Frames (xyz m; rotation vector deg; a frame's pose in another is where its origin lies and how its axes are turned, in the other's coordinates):
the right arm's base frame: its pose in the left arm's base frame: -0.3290 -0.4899 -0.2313 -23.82 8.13 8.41
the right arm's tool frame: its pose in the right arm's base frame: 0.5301 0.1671 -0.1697 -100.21 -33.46 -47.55
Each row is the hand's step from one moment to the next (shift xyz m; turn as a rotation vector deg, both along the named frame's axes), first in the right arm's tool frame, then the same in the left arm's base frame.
Working: the right arm's tool frame: its pose in the left arm's base frame: 0.1436 -0.3488 -0.5387 -119.76 -47.04 -28.58

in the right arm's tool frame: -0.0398 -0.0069 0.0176 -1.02 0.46 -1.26
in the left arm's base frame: -0.0320 0.0022 -0.0302 -0.48 -1.61 -0.12
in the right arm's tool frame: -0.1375 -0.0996 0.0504 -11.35 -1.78 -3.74
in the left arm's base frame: -0.1643 0.0338 -0.0568 -9.53 -6.51 -3.57
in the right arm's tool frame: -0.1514 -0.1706 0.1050 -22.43 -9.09 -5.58
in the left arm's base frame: -0.2206 0.1048 -0.0582 -22.64 -8.87 -5.07
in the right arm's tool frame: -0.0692 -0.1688 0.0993 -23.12 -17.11 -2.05
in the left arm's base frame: -0.1614 0.1305 -0.0070 -28.54 -2.64 -3.15
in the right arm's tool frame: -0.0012 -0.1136 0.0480 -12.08 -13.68 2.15
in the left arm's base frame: -0.0776 0.0898 0.0333 -18.04 3.37 -0.94
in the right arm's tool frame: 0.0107 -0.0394 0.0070 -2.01 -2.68 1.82
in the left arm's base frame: -0.0196 0.0276 0.0238 -3.19 1.92 -0.80
